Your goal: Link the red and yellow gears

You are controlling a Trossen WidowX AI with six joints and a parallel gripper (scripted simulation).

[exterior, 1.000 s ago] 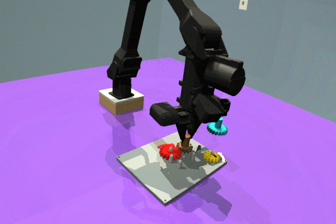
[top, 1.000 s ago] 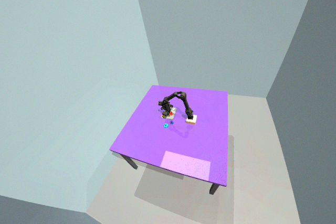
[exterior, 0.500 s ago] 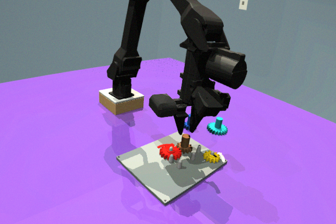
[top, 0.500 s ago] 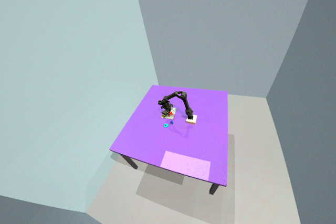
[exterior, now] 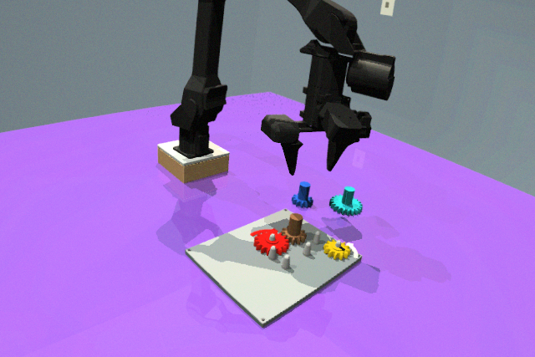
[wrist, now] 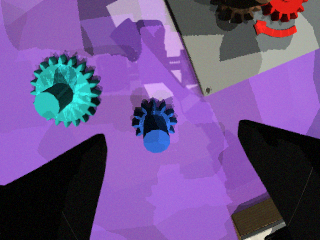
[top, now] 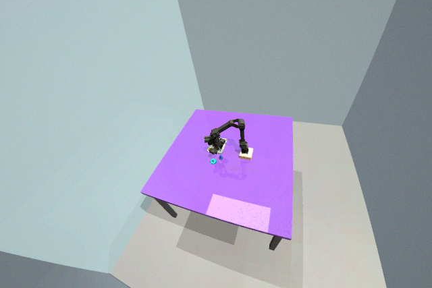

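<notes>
My gripper tip is now 2 cm past the blue gear, 2 cm to the right of it and 6 cm above it. Also, from my gripper tip: brown gear 5 cm ahead, 9 cm to the right, 5 cm below; yellow gear 12 cm ahead, 7 cm to the right, 6 cm below; teal gear 5 cm ahead, 7 cm to the left, 6 cm below.
</notes>
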